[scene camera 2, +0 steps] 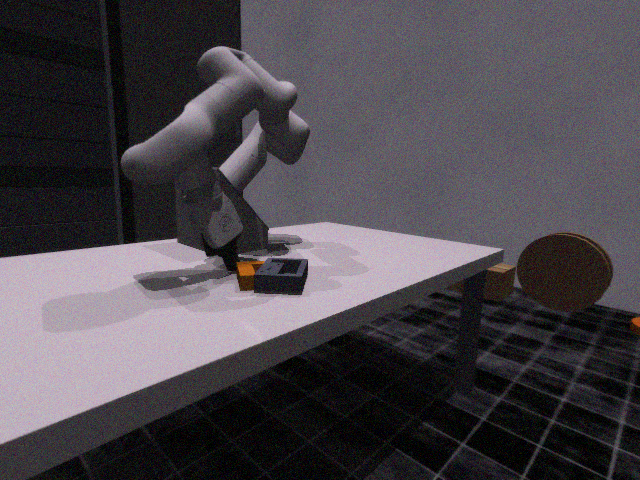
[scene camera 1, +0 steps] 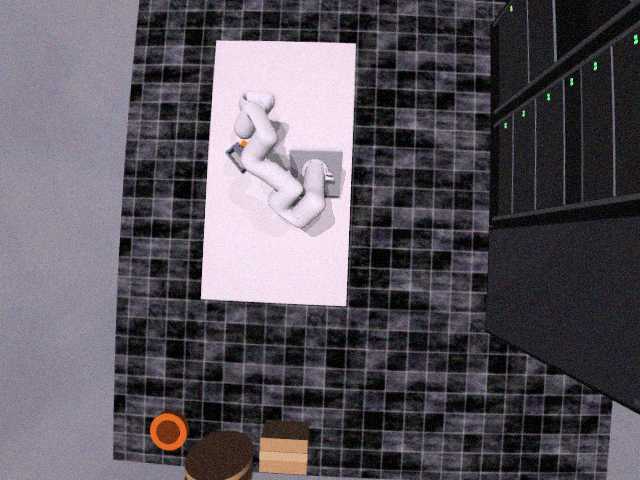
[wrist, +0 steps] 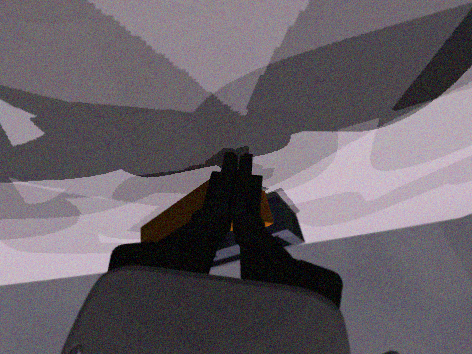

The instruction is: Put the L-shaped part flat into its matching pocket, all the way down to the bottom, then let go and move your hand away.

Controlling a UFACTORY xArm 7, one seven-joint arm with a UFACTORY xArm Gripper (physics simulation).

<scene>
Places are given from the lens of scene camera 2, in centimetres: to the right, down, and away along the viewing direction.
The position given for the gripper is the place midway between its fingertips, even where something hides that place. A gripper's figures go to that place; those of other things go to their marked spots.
gripper (scene camera 2: 235, 269): -19, 7, 82
dark pocket block (scene camera 2: 276, 275): -8, 7, 68
</scene>
